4 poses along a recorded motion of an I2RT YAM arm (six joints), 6.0 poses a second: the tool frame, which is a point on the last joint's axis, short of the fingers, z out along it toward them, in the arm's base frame.
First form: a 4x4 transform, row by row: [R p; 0 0 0 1], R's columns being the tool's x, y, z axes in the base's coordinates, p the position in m. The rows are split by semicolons.
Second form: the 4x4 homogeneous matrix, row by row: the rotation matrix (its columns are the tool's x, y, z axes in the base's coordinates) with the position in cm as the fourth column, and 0 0 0 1 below. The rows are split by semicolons. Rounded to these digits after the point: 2 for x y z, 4 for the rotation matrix.
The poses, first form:
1: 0.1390 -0.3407 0.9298 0.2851; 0.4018 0.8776 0.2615 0.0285; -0.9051 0.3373 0.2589 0.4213; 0 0 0 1
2: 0.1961 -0.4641 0.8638 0.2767; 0.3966 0.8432 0.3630 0.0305; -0.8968 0.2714 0.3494 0.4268; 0 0 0 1
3: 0.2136 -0.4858 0.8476 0.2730; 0.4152 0.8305 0.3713 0.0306; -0.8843 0.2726 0.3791 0.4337; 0 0 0 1
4: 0.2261 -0.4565 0.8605 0.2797; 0.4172 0.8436 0.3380 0.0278; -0.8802 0.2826 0.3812 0.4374; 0 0 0 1
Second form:
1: 0.1390 -0.3407 0.9298 28.51; 0.4018 0.8776 0.2615 2.85; -0.9051 0.3373 0.2589 42.13; 0 0 0 1
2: 0.1961 -0.4641 0.8638 27.67; 0.3966 0.8432 0.3630 3.05; -0.8968 0.2714 0.3494 42.68; 0 0 0 1
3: 0.2136 -0.4858 0.8476 27.30; 0.4152 0.8305 0.3713 3.06; -0.8843 0.2726 0.3791 43.37; 0 0 0 1
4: 0.2261 -0.4565 0.8605 27.97; 0.4172 0.8436 0.3380 2.78; -0.8802 0.2826 0.3812 43.74; 0 0 0 1
